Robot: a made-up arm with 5 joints.
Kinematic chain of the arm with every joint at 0, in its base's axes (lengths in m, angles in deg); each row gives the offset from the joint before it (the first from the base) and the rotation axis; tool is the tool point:
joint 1: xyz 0 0 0.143 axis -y
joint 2: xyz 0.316 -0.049 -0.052 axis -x
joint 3: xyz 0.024 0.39 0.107 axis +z
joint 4: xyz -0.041 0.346 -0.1 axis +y
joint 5: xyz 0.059 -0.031 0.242 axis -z
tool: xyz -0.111 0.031 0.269
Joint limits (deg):
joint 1: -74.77..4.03
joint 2: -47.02..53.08
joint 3: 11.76..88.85
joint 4: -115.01..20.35
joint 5: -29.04..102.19
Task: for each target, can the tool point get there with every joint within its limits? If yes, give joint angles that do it. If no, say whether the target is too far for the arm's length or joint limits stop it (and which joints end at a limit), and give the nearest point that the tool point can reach.
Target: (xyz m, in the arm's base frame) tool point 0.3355 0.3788 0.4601
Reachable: yes | joints -52.03 -2.29 49.48 -12.44 -8.52
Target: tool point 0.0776 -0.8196 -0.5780
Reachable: no: joint limits stop it (at a limit: joint 3, joint 4) | nearest point 0.0249 -0.2551 -0.0880 | short by 0.749 m
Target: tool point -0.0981 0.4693 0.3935
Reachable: yes | joints -8.97 26.91 69.85 -23.84 61.60
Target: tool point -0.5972 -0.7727 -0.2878
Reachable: no: joint limits stop it (at a limit: joint 2, joint 4) | nearest point -0.2913 -0.1797 -0.0671 | short by 0.703 m
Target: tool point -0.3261 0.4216 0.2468
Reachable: yes | joints -4.07 0.41 31.00 -75.54 44.28
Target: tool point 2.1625 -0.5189 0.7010
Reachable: no: too far | nearest point 0.9566 0.1711 0.3898 | short by 1.424 m
